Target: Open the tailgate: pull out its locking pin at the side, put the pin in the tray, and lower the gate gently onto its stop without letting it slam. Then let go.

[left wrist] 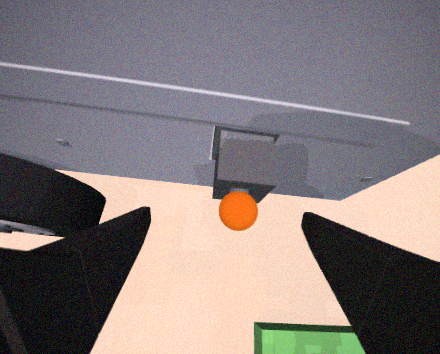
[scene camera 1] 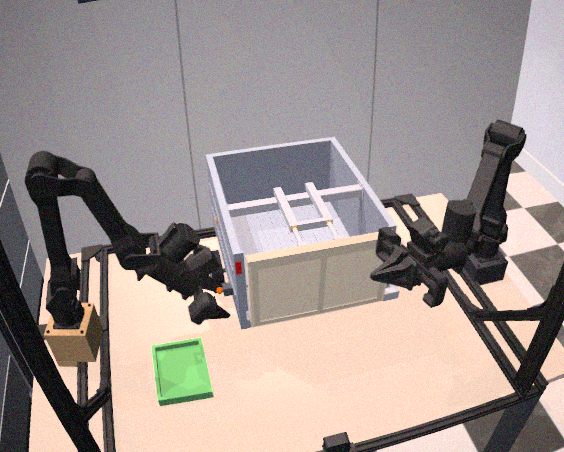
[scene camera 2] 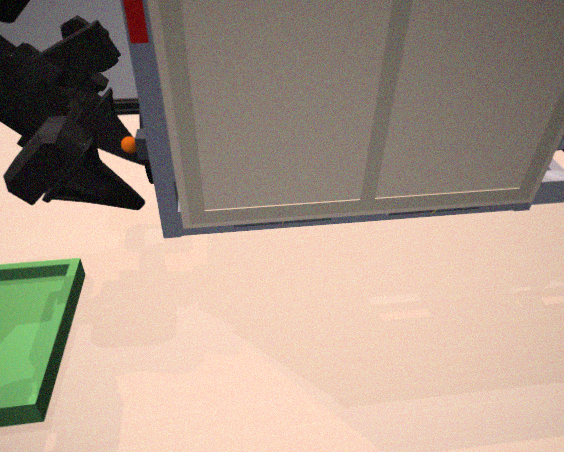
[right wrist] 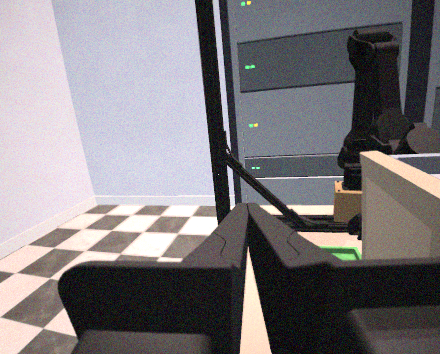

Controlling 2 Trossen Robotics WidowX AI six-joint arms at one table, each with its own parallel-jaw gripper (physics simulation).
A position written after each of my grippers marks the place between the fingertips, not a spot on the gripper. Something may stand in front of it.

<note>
My left gripper point(scene camera 2: 145, 182) is open, holding nothing. Also in view: a locking pin point(left wrist: 238, 211). Further things: my right gripper point(scene camera 1: 371, 276), a beige tailgate point(scene camera 2: 296, 118) and a grey truck bed point(left wrist: 320, 106).
My left gripper is seen too in the left wrist view point(left wrist: 227, 216) and in scene camera 1 point(scene camera 1: 224, 303). My right gripper also shows in the right wrist view point(right wrist: 245, 211). The beige tailgate shows as well in the right wrist view point(right wrist: 393, 193).
</note>
